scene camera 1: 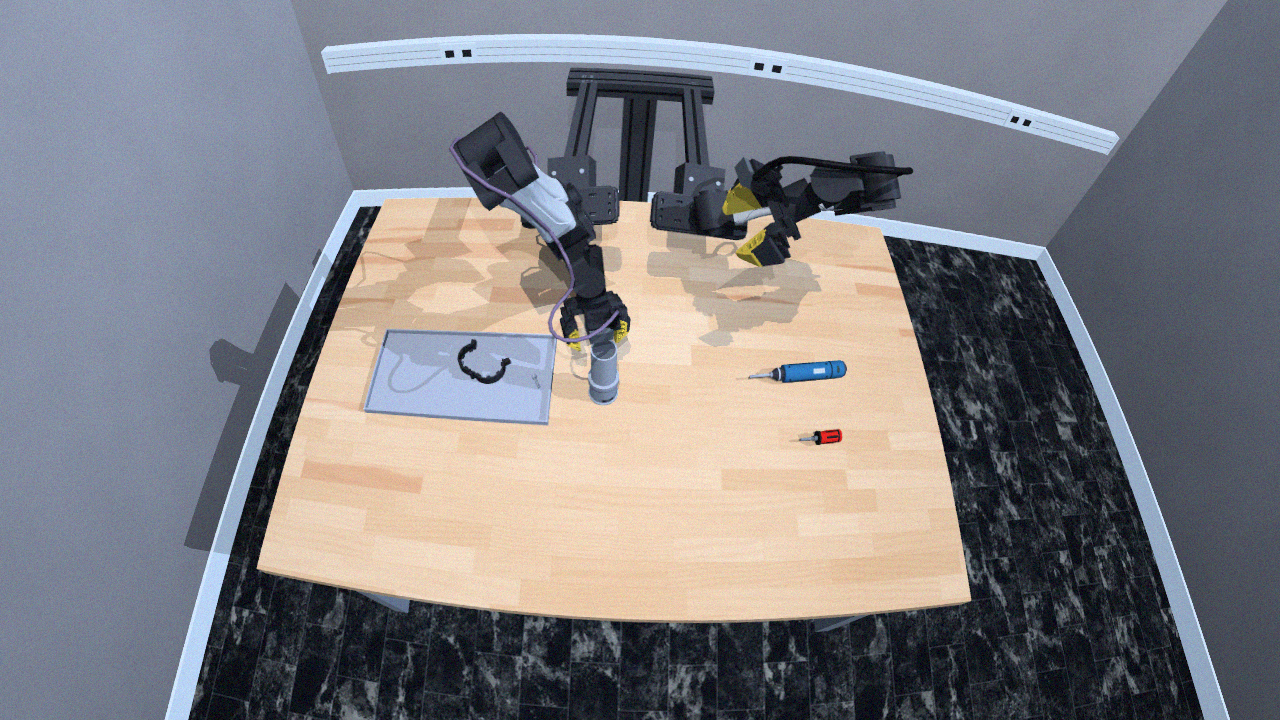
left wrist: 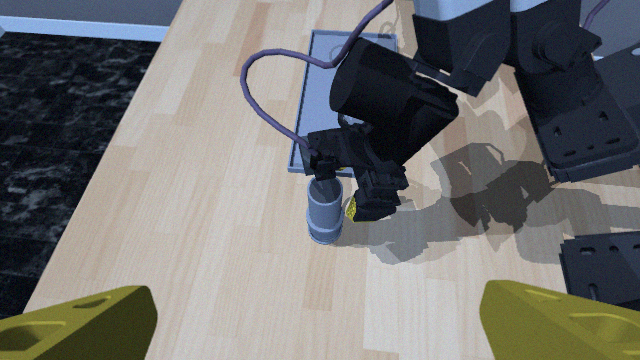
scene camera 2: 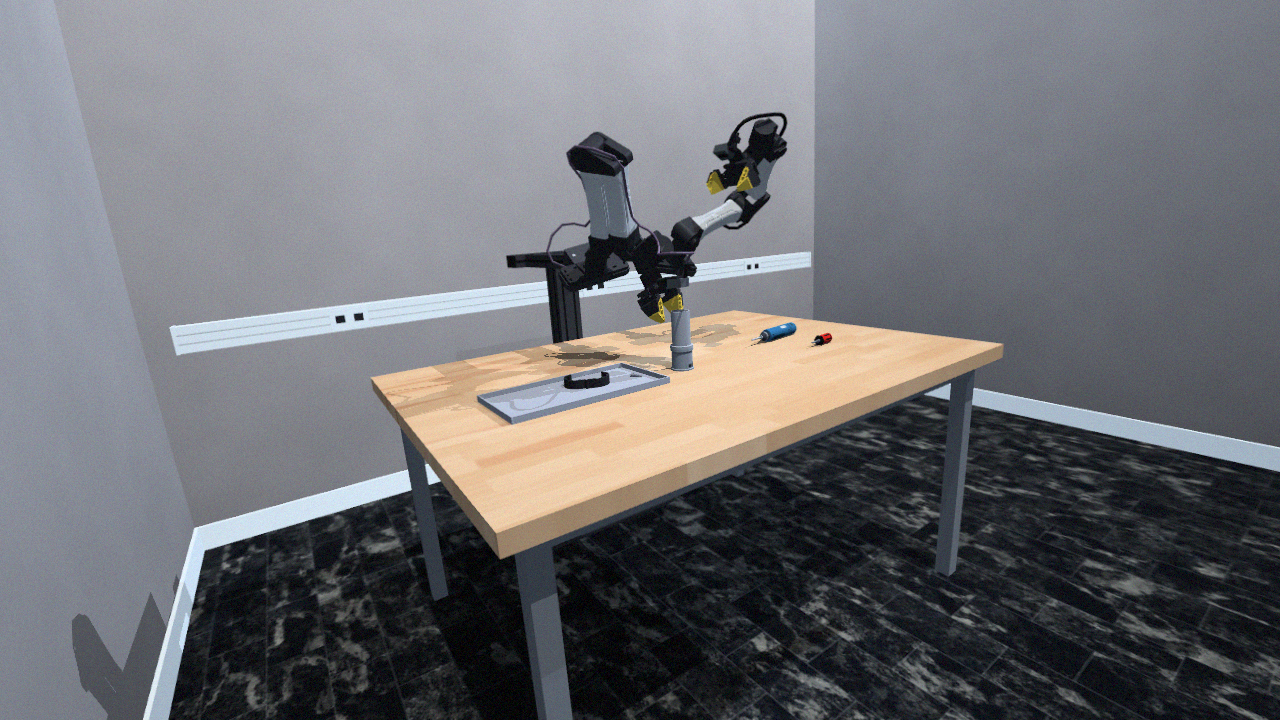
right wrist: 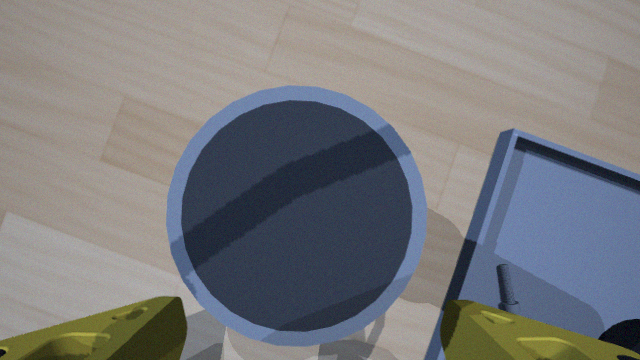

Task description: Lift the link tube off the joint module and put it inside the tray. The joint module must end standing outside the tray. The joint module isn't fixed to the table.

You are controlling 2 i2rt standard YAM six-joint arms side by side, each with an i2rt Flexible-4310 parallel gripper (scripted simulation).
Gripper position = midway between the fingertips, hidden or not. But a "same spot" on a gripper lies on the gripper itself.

left gripper: scene camera 1; left wrist 317, 298; scene camera 2; not seen in the right wrist view (out of frame)
same spot on left gripper: (scene camera 2: 716, 182) = (scene camera 1: 742, 199)
